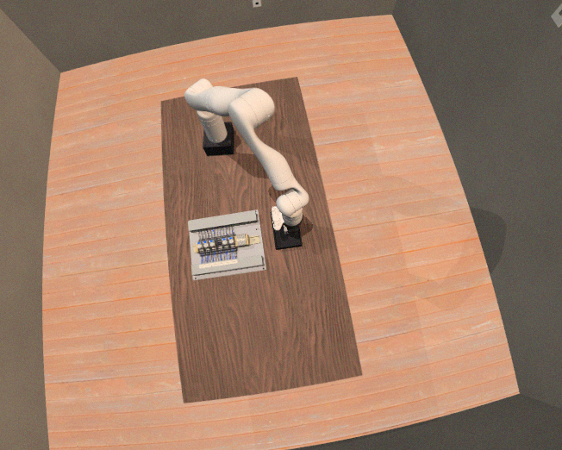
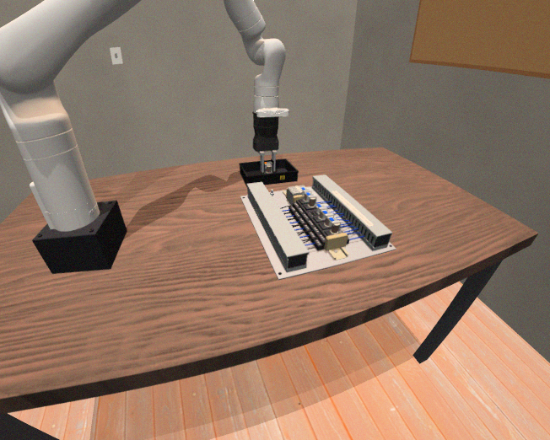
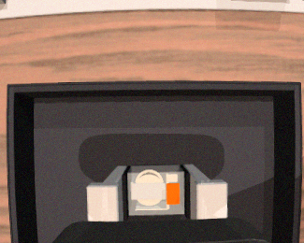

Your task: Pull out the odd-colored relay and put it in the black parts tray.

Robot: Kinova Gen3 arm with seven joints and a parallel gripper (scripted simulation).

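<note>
The grey relay is 10 mm below my hand. From my hand the other things lie so: relay panel: 50 mm ahead, 270 mm to the right, 10 mm below; then black parts tray: 20 mm below.
</note>
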